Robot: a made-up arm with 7 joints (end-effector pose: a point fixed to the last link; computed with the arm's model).
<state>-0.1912 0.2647 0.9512 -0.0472 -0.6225 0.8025 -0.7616</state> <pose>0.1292 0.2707 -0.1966 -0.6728 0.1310 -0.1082</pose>
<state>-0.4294 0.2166 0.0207 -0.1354 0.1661 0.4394 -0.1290</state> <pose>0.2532 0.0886 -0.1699 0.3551 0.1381 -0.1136</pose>
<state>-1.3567 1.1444 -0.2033 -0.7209 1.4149 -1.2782 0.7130</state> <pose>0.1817 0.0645 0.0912 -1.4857 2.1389 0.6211</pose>
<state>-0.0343 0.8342 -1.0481 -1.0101 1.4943 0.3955 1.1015</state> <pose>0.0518 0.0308 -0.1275 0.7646 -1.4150 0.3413</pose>
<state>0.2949 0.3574 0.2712 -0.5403 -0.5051 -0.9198 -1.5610</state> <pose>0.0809 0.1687 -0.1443 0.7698 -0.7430 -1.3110</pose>
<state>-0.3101 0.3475 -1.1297 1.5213 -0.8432 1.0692 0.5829</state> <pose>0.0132 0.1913 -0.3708 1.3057 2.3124 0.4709</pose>
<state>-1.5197 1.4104 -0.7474 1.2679 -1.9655 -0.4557 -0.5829</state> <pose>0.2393 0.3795 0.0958 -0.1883 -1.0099 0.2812</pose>
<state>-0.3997 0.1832 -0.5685 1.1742 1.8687 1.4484 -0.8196</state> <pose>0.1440 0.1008 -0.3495 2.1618 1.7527 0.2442</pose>
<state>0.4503 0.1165 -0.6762 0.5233 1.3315 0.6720 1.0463</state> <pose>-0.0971 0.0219 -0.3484 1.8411 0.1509 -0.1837</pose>
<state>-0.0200 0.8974 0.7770 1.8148 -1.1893 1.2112 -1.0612</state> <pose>-0.0760 0.3201 -0.2619 -2.0145 0.1437 0.6599</pose>
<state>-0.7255 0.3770 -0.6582 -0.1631 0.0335 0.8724 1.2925</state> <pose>0.2565 -0.0160 -0.1536 0.7818 -0.2145 0.7139</pose>
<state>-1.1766 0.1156 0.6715 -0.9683 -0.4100 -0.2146 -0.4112</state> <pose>0.1388 0.1160 0.0613 0.1152 -2.1299 -0.1036</pose>
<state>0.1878 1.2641 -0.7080 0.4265 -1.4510 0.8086 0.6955</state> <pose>0.0059 0.3112 -0.2397 0.5855 1.9850 0.7663</pose>
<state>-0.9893 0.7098 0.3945 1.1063 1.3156 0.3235 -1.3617</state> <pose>0.3142 0.2901 -0.1319 0.6233 1.5101 -0.4625</pose>
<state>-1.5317 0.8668 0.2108 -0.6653 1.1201 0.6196 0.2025</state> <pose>0.1312 0.1156 0.1802 0.6699 -1.5113 1.6747</pose>
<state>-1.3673 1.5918 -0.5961 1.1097 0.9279 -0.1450 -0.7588</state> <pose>0.2100 0.3898 0.1071 1.7049 1.3379 0.2466</pose>
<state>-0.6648 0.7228 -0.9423 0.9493 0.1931 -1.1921 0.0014</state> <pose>0.2275 0.1714 -0.2713 0.8303 -0.2659 -1.1812</pose>
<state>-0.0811 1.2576 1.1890 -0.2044 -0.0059 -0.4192 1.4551</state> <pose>0.1018 0.2781 0.1163 0.3782 -2.0483 1.4825</pose>
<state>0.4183 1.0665 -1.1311 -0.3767 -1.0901 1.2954 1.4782</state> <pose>-0.1139 0.1259 -0.2160 1.5300 1.7728 -0.4232</pose>
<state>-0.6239 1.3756 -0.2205 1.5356 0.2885 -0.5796 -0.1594</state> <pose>0.1293 0.4335 -0.0649 1.3742 0.8283 0.2496</pose>
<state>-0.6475 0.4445 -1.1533 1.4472 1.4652 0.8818 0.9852</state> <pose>0.2012 0.1953 -0.3210 2.9641 -0.8578 -0.2495</pose>
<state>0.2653 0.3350 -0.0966 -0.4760 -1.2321 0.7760 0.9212</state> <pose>0.0867 0.0876 -0.2198 -0.3908 1.1544 0.3228</pose>
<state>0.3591 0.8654 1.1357 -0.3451 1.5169 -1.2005 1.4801</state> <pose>0.0680 0.2942 -0.0355 1.8140 -1.6131 -0.1572</pose>
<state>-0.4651 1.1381 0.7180 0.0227 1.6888 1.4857 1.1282</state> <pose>0.1427 0.3084 0.0622 -1.0165 0.1826 -2.1070</pose>
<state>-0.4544 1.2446 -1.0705 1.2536 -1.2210 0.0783 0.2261</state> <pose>0.1153 0.4084 -0.1712 0.7674 1.0371 0.9167</pose>
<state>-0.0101 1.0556 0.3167 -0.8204 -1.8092 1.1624 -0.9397</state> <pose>0.1321 0.1439 -0.0579 -0.6218 0.7908 -1.8464</pose>
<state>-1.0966 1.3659 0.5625 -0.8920 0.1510 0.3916 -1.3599</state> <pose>0.0749 0.1232 0.1564 1.9640 -0.4871 -0.1764</pose>
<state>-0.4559 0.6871 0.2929 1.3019 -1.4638 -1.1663 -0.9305</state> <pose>0.1323 0.3266 -0.2520 0.1160 -0.6037 0.5531</pose>
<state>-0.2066 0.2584 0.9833 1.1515 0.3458 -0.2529 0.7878</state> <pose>0.0464 0.2322 -0.3632 0.4481 0.8414 1.4687</pose>
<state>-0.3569 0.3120 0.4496 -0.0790 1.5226 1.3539 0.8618</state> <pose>0.1896 0.2177 -0.1552 1.7096 0.4924 2.2416</pose>
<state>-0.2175 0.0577 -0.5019 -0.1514 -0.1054 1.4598 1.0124</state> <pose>0.1521 -0.0240 -0.2459 0.9298 1.0129 0.3126</pose>
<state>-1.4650 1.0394 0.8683 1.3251 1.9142 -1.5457 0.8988</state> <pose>0.3003 0.3040 0.0284 1.1586 -1.2875 0.2181</pose>
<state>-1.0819 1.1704 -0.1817 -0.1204 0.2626 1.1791 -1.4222</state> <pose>0.2770 0.1905 0.0789 0.7153 0.7503 -0.4704</pose>
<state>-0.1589 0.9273 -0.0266 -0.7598 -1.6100 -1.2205 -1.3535</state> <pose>0.1548 0.1545 -0.0505 -0.0959 -1.7713 -1.2446</pose>
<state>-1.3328 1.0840 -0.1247 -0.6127 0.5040 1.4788 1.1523</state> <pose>0.1993 0.1190 0.1379 0.4803 -0.9406 2.0500</pose>
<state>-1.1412 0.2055 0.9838 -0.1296 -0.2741 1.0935 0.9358</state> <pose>0.2883 0.1987 -0.0195 -0.6599 0.2853 1.1369</pose>
